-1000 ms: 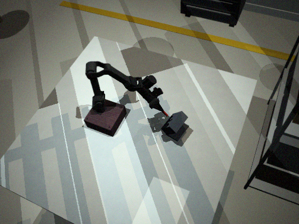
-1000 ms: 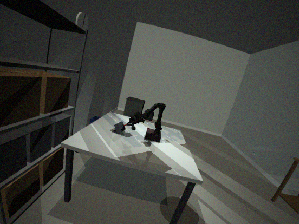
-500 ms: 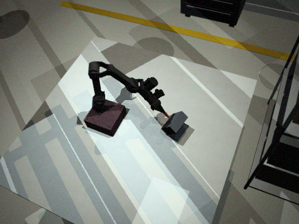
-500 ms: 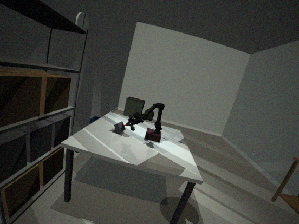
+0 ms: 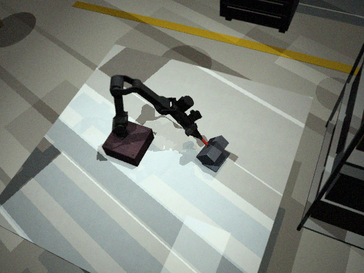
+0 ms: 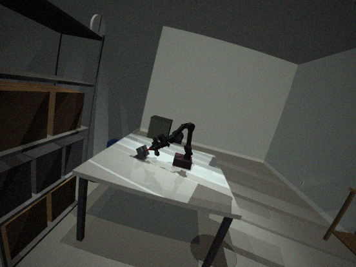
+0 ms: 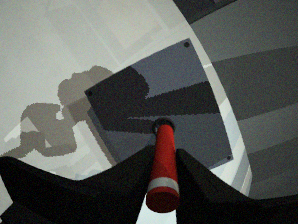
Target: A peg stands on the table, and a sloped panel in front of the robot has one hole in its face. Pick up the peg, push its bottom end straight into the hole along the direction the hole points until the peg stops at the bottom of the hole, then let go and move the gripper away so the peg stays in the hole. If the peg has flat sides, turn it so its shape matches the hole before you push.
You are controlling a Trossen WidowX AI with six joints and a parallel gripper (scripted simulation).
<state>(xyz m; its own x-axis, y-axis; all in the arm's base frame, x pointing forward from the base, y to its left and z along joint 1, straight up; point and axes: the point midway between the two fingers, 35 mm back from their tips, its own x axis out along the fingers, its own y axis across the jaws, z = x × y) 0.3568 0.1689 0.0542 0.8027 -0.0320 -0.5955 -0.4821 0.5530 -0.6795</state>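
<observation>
Now: the grey sloped panel block 6 cm ahead of my gripper tip and 5 cm below it. The rest, counted from my gripper tip: red peg: 1 cm behind, 1 cm above.
</observation>
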